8 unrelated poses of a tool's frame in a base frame.
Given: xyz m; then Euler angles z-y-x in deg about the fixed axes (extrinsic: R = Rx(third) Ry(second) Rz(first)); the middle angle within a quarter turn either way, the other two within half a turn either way.
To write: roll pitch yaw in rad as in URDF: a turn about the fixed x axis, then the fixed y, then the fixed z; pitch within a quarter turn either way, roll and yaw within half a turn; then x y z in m. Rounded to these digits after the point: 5 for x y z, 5 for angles.
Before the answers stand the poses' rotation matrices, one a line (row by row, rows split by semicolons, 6 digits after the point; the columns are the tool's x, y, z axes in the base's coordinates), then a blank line. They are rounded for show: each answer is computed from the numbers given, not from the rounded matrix.
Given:
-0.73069 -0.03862 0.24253 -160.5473 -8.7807 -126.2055
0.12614 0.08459 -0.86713 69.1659 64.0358 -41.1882
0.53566 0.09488 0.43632 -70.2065 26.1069 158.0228
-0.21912 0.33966 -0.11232 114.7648 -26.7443 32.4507
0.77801 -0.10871 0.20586 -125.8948 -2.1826 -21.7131
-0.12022 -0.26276 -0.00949 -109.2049 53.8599 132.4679
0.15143 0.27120 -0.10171 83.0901 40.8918 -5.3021
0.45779 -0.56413 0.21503 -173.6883 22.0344 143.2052
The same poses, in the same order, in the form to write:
-0.931866 0.329125 -0.152653; 0.080569 0.597986 0.797447; 0.353744 0.730814 -0.583760
0.155713 -0.409183 0.899068; 0.492768 0.821009 0.288313; -0.856115 0.398138 0.329474
0.304082 0.844922 0.440047; 0.928312 -0.159071 -0.336056; -0.213942 0.510690 -0.832721
-0.374083 -0.810897 -0.450010; 0.867396 -0.134228 -0.479173; 0.328156 -0.569587 0.753581
-0.585873 0.809507 -0.038084; -0.760878 -0.533286 0.369691; 0.278957 0.245570 0.928374
-0.194001 0.556940 0.807577; 0.441644 0.784659 -0.435041; -0.875965 0.272263 -0.398194
0.090947 -0.750456 0.654633; 0.981211 0.179847 0.069855; -0.170157 0.635980 0.752713
-0.921340 0.101907 0.375163; -0.135306 0.820635 -0.555203; -0.364451 -0.562292 -0.742295

2.24479 -0.36157 3.05535 -0.73069 -0.03862 0.24253
0.87949 1.02771 1.26473 0.12614 0.08459 -0.86713
2.59147 0.21561 1.25425 0.53566 0.09488 0.43632
-0.64723 -0.33435 1.97797 -0.21912 0.33966 -0.11232
0.25859 -0.28271 -2.22697 0.77801 -0.10871 0.20586
2.54186 1.06743 1.98469 -0.12022 -0.26276 -0.00949
0.70154 0.17099 1.47837 0.15143 0.27120 -0.10171
-2.49331 0.37304 -2.99578 0.45779 -0.56413 0.21503

